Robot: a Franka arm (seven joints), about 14 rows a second.
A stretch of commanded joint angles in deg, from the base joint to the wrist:
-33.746 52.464 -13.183 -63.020 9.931 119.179 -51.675
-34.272 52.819 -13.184 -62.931 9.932 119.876 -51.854
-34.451 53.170 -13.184 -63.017 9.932 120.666 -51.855
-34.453 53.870 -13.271 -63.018 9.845 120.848 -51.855
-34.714 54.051 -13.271 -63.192 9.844 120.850 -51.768
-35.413 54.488 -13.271 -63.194 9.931 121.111 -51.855
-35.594 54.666 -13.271 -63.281 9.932 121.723 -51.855
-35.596 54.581 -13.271 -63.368 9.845 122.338 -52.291
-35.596 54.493 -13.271 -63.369 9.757 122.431 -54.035
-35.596 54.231 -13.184 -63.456 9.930 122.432 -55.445
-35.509 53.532 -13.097 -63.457 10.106 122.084 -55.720
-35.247 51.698 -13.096 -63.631 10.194 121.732 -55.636
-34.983 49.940 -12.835 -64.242 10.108 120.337 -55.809
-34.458 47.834 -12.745 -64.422 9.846 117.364 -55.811
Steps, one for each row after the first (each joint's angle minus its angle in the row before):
-0.526 0.355 -0.001 0.089 0.001 0.697 -0.179
-0.179 0.351 0.000 -0.086 0.000 0.790 -0.001
-0.002 0.700 -0.087 -0.001 -0.087 0.182 0.000
-0.261 0.181 0.000 -0.174 -0.001 0.002 0.087
-0.699 0.437 0.000 -0.002 0.087 0.261 -0.087
-0.181 0.178 0.000 -0.087 0.001 0.612 0.000
-0.002 -0.085 0.000 -0.087 -0.087 0.615 -0.436
0.000 -0.088 0.000 -0.001 -0.088 0.093 -1.744
0.000 -0.262 0.087 -0.087 0.173 0.001 -1.410
0.087 -0.699 0.087 -0.001 0.176 -0.348 -0.275
0.262 -1.834 0.001 -0.174 0.088 -0.352 0.084
0.264 -1.758 0.261 -0.611 -0.086 -1.395 -0.173
0.525 -2.106 0.090 -0.180 -0.262 -2.973 -0.002

